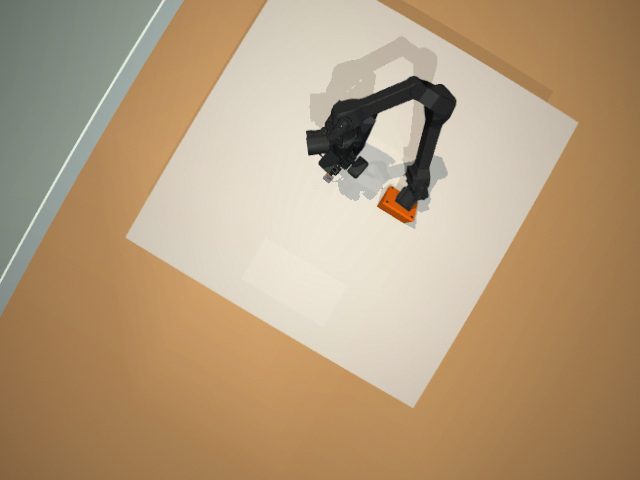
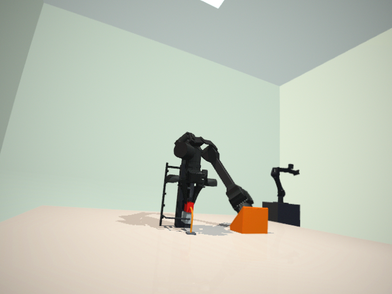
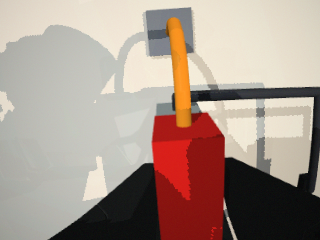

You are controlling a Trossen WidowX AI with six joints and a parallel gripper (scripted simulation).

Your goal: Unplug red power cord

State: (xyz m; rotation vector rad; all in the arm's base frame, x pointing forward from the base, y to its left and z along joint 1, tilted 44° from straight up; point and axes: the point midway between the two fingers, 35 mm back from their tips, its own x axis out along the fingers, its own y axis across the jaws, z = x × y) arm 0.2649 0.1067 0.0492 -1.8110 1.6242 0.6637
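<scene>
Now: gripper tip 3 cm to the left of the red plug. From my gripper tip the other things lie so: anchor (5 cm to the left, 9 cm below).
</scene>
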